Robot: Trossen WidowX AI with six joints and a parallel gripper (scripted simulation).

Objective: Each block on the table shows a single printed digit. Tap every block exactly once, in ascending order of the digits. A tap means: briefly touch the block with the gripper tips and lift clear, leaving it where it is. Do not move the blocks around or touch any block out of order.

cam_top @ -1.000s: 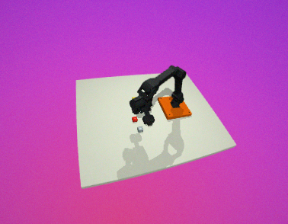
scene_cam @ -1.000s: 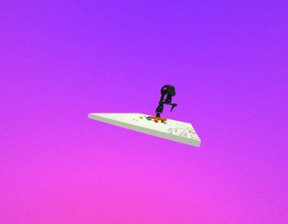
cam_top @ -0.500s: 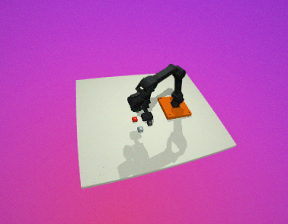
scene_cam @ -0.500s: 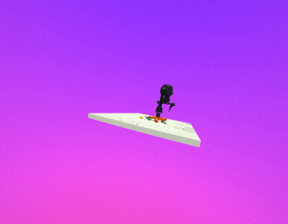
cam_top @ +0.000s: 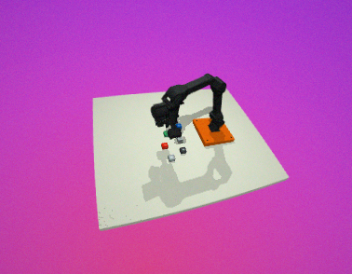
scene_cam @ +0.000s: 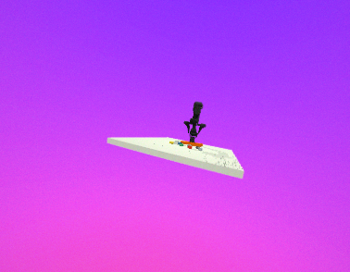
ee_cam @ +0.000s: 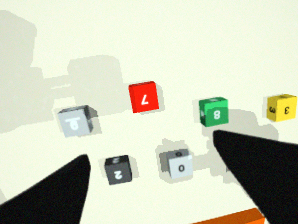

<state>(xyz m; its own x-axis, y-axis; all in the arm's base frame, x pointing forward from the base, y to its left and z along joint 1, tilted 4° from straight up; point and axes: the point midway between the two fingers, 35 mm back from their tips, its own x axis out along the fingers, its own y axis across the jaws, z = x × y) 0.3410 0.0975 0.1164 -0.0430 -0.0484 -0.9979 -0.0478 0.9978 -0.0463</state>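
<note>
Right now my gripper tip is 9 cm past the white block, 5 cm to the left of it and 11 cm above it. Also, from my gripper tip: black block 9 cm behind, 4 cm to the left, 11 cm below; then red block 1 cm ahead, 11 cm below; then grey block 1 cm behind, 8 cm to the left, 11 cm below.
</note>
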